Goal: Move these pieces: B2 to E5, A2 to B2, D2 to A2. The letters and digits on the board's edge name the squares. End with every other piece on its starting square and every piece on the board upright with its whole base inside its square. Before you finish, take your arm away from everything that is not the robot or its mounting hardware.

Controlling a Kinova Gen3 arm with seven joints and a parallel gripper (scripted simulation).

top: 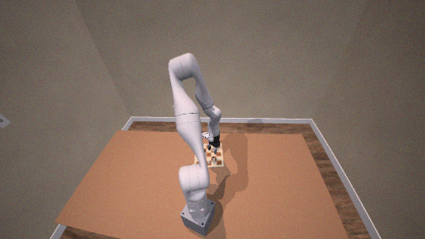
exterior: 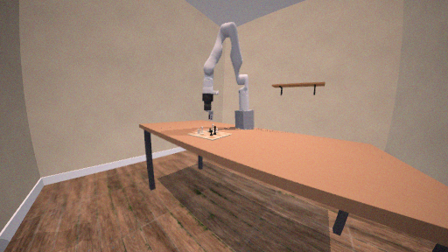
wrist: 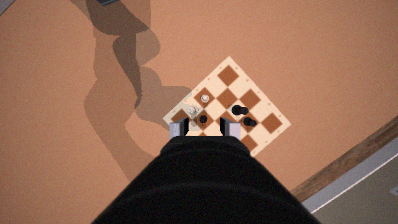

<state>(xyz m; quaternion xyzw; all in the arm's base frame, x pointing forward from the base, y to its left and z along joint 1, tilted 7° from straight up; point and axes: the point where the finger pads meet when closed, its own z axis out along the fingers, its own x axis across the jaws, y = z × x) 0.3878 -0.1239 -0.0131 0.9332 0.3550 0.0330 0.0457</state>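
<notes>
Now: the chessboard 110 mm below my hand, 40 mm ahead of it and 30 mm to the left of it. Also, from my hand: tall black piece: 80 mm below, 70 mm to the left, 40 mm ahead.
</notes>
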